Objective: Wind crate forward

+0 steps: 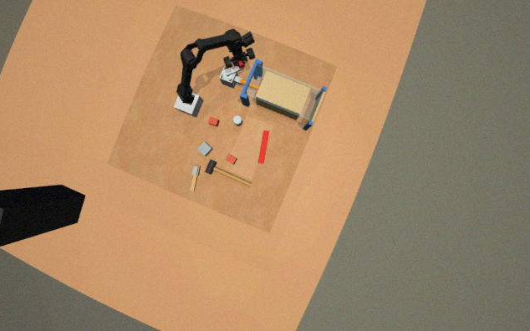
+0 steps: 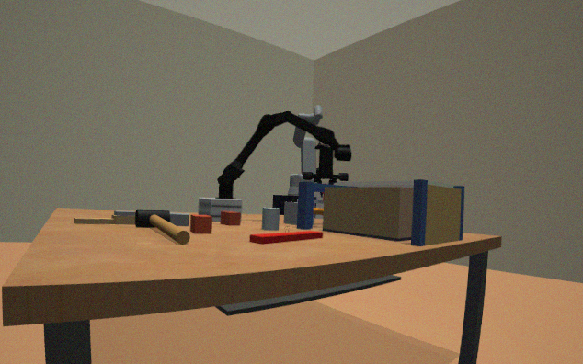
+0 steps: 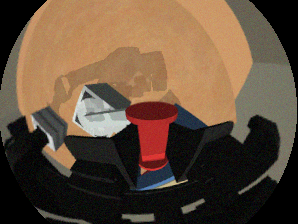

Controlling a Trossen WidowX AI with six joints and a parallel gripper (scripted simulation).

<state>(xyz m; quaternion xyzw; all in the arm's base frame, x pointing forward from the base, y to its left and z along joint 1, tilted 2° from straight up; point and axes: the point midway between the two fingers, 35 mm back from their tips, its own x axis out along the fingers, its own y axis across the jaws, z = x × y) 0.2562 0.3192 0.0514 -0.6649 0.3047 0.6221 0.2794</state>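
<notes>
The winch handle is 3 cm to the right of my gripper tip, 3 cm behind it and 1 cm below it. From my gripper tip the other things lie so: red knob 2 cm above; then clear-panelled cubby 33 cm ahead, 8 cm to the right; then grey hand winch 9 cm behind, 8 cm to the right, 8 cm below.
</notes>
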